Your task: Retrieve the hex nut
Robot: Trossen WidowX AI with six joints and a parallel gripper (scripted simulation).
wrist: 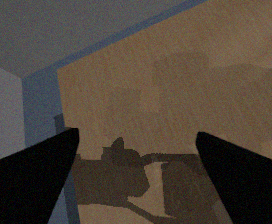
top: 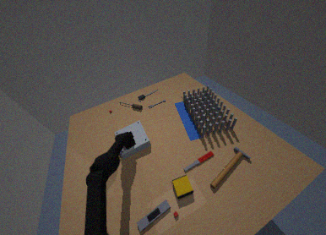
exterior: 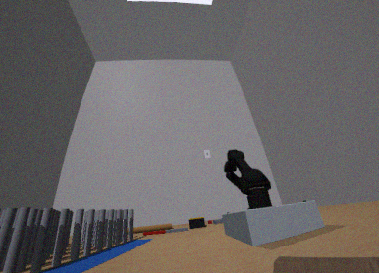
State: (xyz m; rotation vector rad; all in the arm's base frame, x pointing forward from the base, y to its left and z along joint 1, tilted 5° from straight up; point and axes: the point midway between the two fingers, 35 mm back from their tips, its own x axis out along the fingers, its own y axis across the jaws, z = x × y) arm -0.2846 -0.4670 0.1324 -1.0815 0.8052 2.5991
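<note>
My gripper tip is now 910 mm to the right of the hook tool, 470 mm short of it and 110 mm above it. From my gripper tip the other things lie so: yellow block 430 mm ahead, 100 mm below, 90 mm to the left; red-and-grey screwdriver 590 mm ahead, 140 mm to the left, 120 mm below; grey flat device 250 mm ahead, 110 mm below, 80 mm to the left.
</note>
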